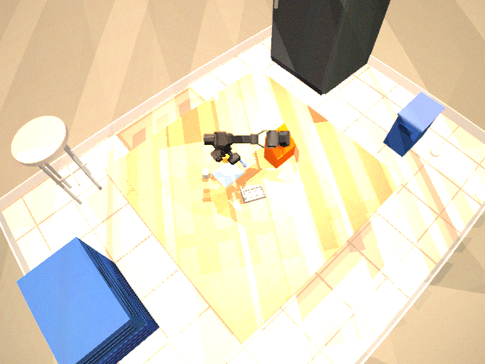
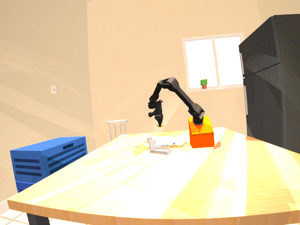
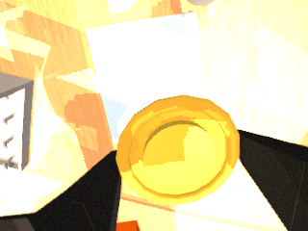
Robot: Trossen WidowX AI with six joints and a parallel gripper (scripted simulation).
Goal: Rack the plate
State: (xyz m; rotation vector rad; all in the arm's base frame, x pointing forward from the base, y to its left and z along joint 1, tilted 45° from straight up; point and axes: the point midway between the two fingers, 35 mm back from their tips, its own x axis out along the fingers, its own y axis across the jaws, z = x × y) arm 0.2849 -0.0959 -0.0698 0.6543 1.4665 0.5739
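Right now my gripper tip is 21 cm to the right of the grey dish rack and 12 cm above it. Round my gripper tip: small white cup (12 cm below, 11 cm ahead, 7 cm to the right); then blue spoon (14 cm below, 10 cm behind, 1 cm to the left); then yellow plate (1 cm above).
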